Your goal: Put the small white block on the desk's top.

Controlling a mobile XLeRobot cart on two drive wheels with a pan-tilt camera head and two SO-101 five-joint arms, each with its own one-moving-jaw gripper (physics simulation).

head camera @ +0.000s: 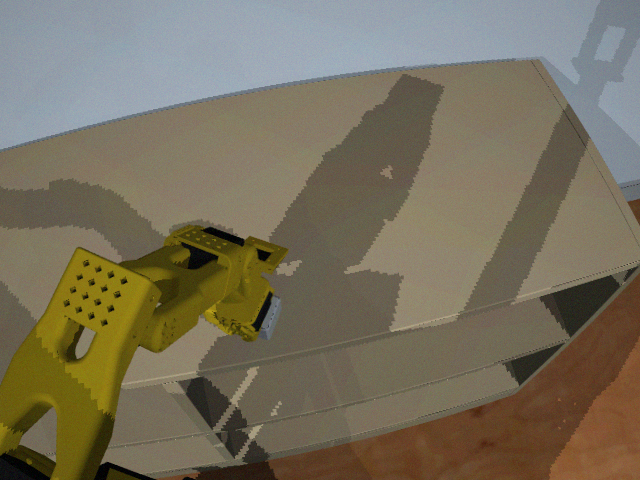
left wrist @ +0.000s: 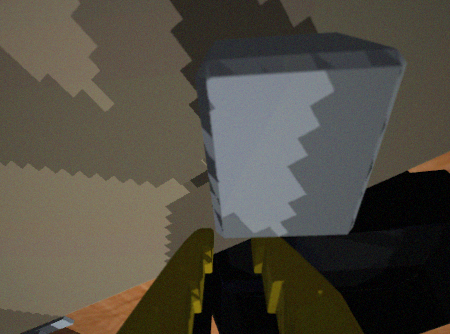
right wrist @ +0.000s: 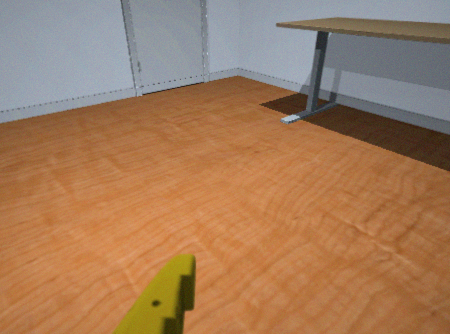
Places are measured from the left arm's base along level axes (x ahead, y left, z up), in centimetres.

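Pixels of known places: left hand at its tool point: [head camera: 233, 331] [left wrist: 213, 244]; right hand at its tool point: [right wrist: 194, 274].
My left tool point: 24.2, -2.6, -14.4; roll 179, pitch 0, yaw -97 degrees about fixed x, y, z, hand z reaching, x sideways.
Behind a point stands the place of what it marks, as x, y, z.
The small white block [head camera: 270, 318] {26.3, -5.8, -13.7} [left wrist: 289, 144] rests on the desk's beige top [head camera: 463, 182] {50.0, -23.0, -16.5} [left wrist: 71, 217] {23.7, 3.3, -16.5}, near its front edge. My left gripper [head camera: 253, 330] [left wrist: 233, 241] {24.2, -2.6, -14.4} is low over the top, right behind the block. Its two yellow jaws stand close together with their tips at the block's near edge, and they do not press on its sides, so it is shut and empty. My right gripper [right wrist: 183, 269] shows only one notched jaw over bare floor, so it is fully open and empty.
The desk has lower shelves [head camera: 412, 333] {40.8, -22.2, -43.1} under its top and stands on a wooden floor [head camera: 593, 390] {50.2, -70.6, -77.5}. The right wrist view shows another table [right wrist: 361, 27] {-202.2, 94.8, -5.5} on a grey leg [right wrist: 315, 72] {-246.2, 92.2, -42.1} and a door [right wrist: 165, 43] {-346.9, -21.5, -31.4} in the far wall.
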